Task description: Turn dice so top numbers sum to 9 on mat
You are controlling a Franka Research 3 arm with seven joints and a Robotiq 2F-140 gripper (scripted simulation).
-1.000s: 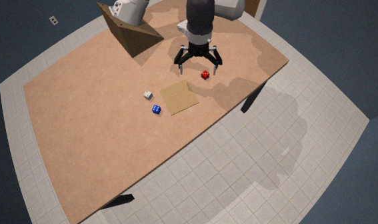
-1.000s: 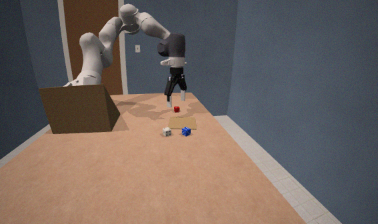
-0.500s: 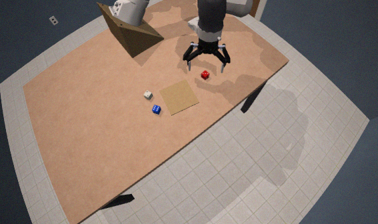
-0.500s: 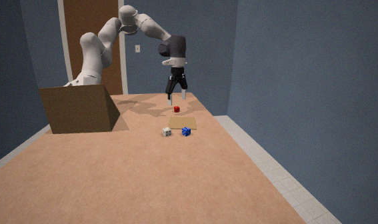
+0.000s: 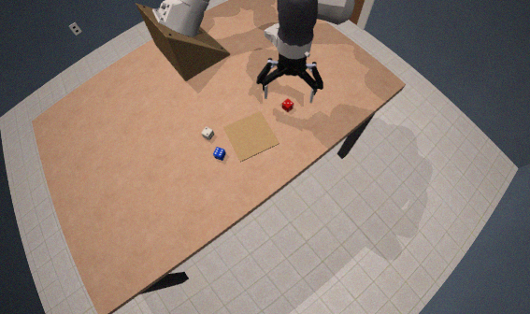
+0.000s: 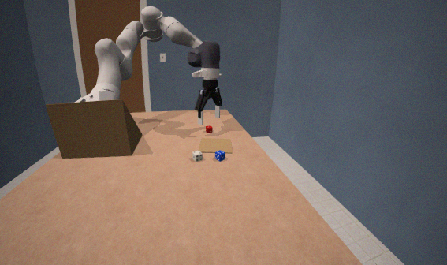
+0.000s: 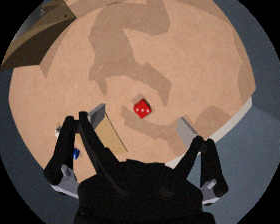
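Now: hand 6 cm above the red die. Round my hand: white die: 28 cm to the right, 8 cm behind, 6 cm below; blue die: 28 cm to the right, 6 cm below, 1 cm ahead; tan mat: 16 cm to the right, 7 cm below, 1 cm ahead.
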